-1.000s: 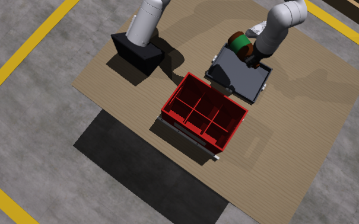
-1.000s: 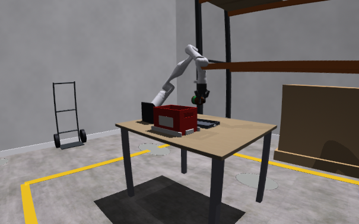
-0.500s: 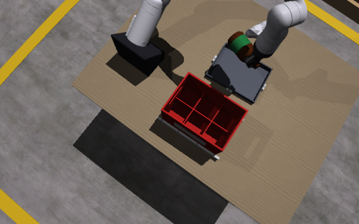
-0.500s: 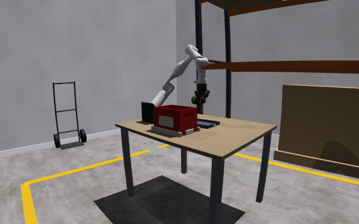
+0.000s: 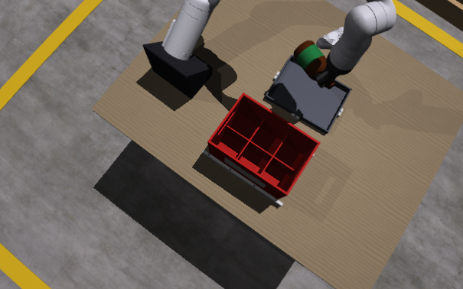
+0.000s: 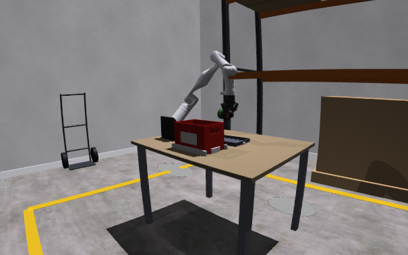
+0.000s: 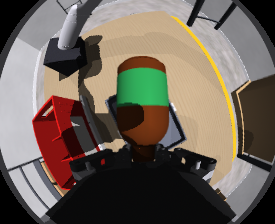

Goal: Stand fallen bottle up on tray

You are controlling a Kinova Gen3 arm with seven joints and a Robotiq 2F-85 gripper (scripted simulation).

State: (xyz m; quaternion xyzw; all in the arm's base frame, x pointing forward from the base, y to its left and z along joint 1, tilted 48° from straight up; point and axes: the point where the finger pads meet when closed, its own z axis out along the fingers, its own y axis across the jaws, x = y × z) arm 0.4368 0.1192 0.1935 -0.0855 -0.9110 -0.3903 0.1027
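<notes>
Now: hand 5 cm past the bottle and 1 cm to the right of it. The rest, counted from my hand: tray (3 cm behind, 2 cm to the left, 19 cm below); then red crate (1 cm behind, 27 cm to the right, 12 cm below).
</notes>
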